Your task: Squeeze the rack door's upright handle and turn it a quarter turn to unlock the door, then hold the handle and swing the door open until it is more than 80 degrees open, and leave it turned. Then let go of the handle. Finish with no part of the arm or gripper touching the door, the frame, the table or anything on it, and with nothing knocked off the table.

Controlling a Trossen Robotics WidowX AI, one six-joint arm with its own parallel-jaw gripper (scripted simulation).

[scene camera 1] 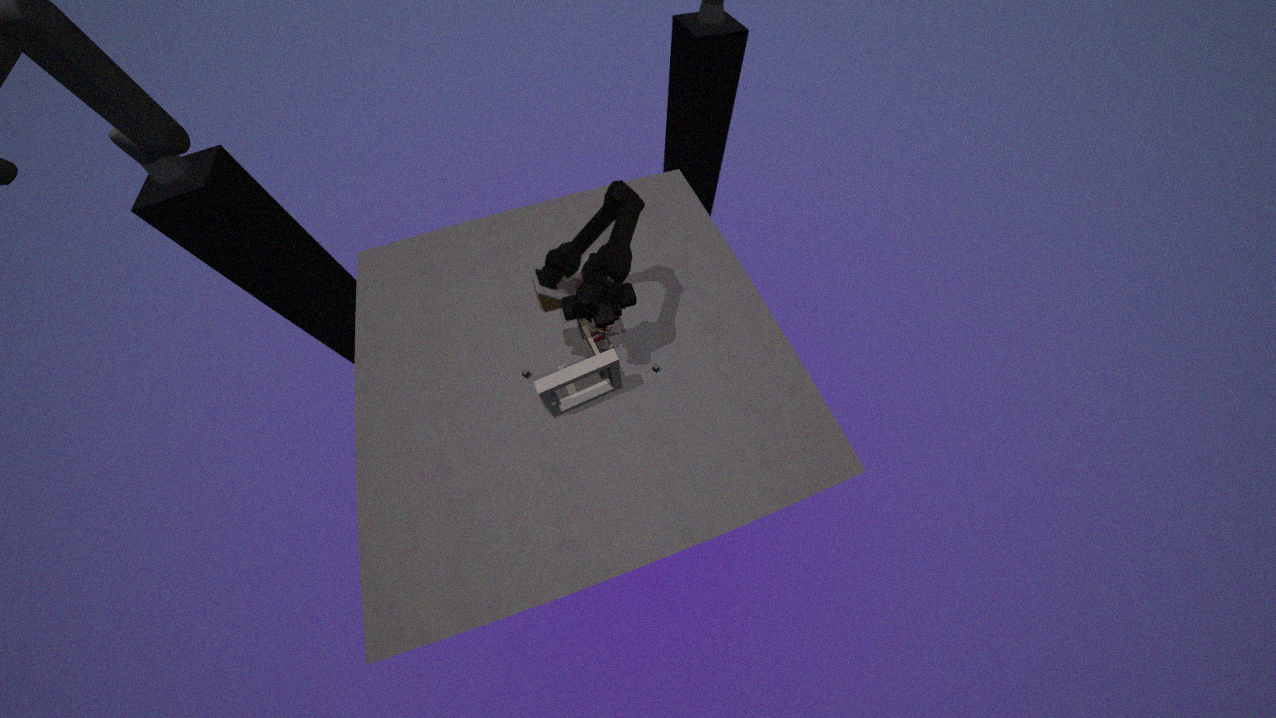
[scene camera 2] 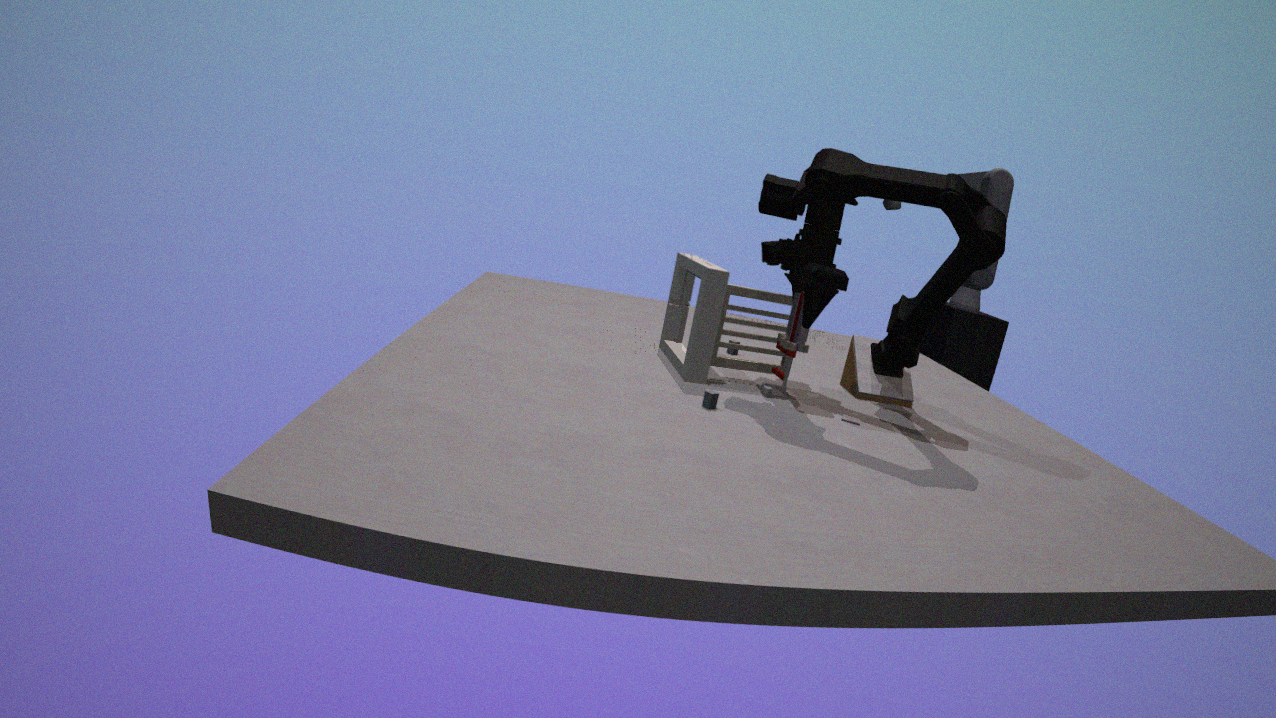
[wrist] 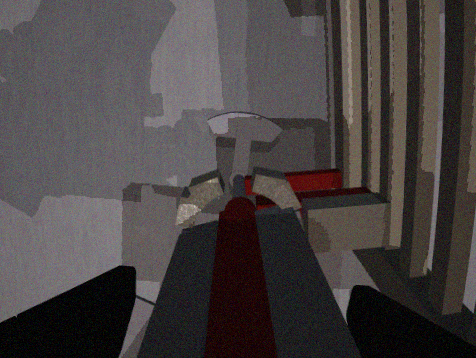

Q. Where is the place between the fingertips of my gripper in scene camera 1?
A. At 601,318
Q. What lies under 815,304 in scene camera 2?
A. My gripper.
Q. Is my gripper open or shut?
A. Open.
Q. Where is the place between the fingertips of my gripper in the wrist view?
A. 244,292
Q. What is my gripper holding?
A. Nothing.
